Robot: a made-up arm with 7 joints.
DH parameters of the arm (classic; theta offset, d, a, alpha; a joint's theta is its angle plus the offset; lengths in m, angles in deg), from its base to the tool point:
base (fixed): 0 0 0 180
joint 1: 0 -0.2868 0 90
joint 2: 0 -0.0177 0 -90
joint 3: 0 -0.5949 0 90
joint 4: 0 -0.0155 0 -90
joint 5: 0 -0.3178 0 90
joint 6: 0 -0.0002 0 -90
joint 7: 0 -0.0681 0 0
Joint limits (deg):
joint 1: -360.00..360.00
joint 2: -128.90..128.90
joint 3: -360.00..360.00
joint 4: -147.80..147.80
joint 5: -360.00..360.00
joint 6: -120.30..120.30
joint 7: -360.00..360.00
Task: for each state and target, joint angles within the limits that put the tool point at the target. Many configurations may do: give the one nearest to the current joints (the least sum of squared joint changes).
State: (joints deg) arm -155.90 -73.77 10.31 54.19 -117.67 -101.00 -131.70
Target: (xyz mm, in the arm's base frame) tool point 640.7 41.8 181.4
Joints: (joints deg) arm -164.69 -122.54 25.66 88.41 -122.39 -108.30 -131.70
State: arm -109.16 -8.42 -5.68 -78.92 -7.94 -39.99 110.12
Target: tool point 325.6 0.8 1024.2
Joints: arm -133.02 4.43 -34.65 -64.85 -11.55 -35.88 110.12
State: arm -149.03 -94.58 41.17 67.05 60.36 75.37 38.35
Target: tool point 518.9 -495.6 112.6
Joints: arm -113.46 -122.28 39.01 73.95 58.79 81.87 38.35
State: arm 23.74 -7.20 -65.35 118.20 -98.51 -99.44 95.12
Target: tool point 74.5 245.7 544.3
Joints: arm 62.82 -43.22 -100.90 143.33 -107.16 -74.83 95.12
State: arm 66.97 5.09 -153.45 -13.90 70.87 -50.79 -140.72
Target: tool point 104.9 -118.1 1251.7
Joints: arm 42.12 9.79 -152.19 2.33 70.41 -17.70 -140.72
